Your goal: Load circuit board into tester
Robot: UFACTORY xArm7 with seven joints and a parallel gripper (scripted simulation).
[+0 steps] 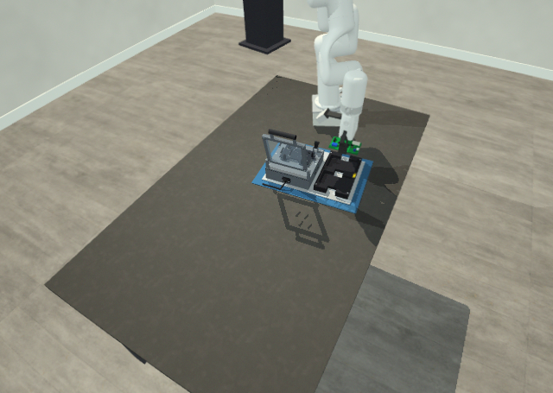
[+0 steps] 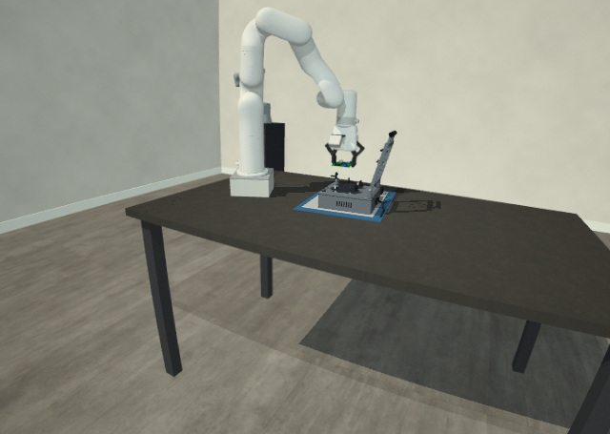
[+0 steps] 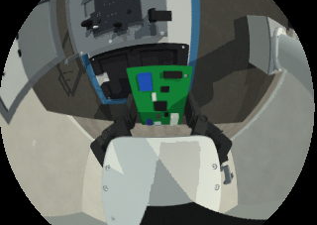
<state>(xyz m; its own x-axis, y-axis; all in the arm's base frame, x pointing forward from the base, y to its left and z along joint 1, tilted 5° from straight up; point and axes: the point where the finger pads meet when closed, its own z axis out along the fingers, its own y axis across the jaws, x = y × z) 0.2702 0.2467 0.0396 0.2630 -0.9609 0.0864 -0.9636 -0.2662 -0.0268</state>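
Now: the green circuit board right at my hand. From my hand the other things lie so: tester plate: 11 cm ahead, 14 cm to the right, 5 cm below; tester: 12 cm ahead, 10 cm to the right, 1 cm below; latch hook: 3 cm ahead, 11 cm to the right, 4 cm below.
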